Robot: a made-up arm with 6 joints.
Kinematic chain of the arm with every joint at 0, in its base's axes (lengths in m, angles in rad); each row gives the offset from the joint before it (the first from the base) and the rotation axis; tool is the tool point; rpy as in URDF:
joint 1: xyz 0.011 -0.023 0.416 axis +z
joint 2: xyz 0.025 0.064 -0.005 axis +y
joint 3: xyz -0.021 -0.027 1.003 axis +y
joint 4: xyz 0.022 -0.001 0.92 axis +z
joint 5: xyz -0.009 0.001 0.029 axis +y
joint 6: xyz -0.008 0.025 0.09 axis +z
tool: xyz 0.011 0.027 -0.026 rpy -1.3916 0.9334 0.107
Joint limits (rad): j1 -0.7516..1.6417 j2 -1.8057..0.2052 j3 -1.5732..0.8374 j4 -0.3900..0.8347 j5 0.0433..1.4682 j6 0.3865..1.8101
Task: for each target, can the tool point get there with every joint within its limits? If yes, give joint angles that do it. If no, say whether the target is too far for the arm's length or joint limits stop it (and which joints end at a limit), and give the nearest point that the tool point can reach.
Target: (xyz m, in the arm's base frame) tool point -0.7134 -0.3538 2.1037
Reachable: yes | joints 0.5430 -0.0567 -0.7773 0.2096 0.4138 0.4990
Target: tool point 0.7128 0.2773 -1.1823
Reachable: no: joint limits stop it (at a limit: joint 1, joint 2, joint 3, joint 5) | nearest point -0.4394 0.4941 -0.8223 | short by 1.226 m
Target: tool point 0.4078 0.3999 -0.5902
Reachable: no: joint limits stop it (at a limit: joint 1, joint 2, joint 3, joint 5) | nearest point -0.4395 0.4938 -0.8222 | short by 0.883 m
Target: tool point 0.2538 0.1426 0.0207
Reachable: no: joint limits stop it (at a limit: joint 1, joint 2, joint 3, joint 4, joint 5) | nearest point -0.4462 0.4740 -0.8201 | short by 1.143 m
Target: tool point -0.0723 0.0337 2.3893
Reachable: yes | joints 1.4201 -0.1242 0.2395 0.3110 1.2637 1.2940
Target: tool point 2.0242 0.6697 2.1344
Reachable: no: too far | nearest point 1.0640 0.3393 1.8744 | short by 1.048 m
